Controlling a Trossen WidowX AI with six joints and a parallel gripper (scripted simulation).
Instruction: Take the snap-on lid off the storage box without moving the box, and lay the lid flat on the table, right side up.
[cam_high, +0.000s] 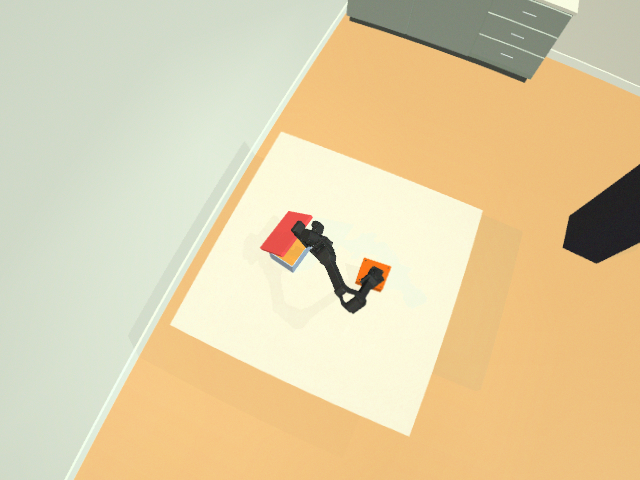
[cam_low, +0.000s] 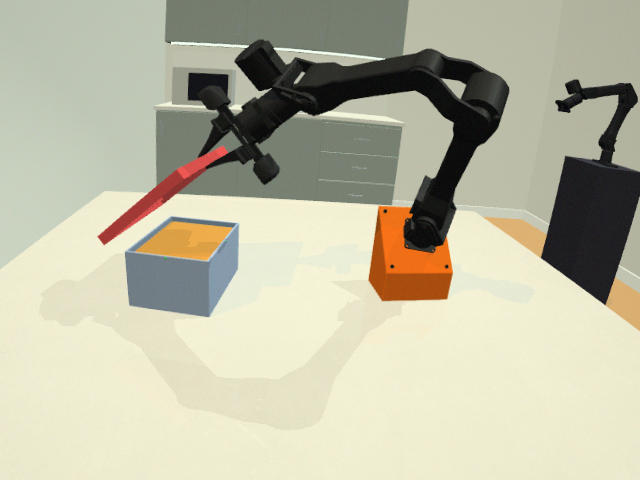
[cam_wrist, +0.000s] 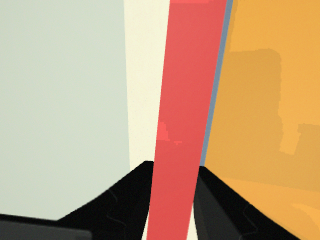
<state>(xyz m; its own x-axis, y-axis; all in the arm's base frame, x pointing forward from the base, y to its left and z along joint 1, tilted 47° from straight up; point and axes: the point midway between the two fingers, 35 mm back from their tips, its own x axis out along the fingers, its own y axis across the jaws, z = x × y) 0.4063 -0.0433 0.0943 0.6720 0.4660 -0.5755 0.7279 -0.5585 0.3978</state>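
Now: the red lid 7 cm ahead of my gripper tip, 1 cm to the right of it and 5 cm below it. Round my gripper tip: storage box (3 cm ahead, 19 cm below).
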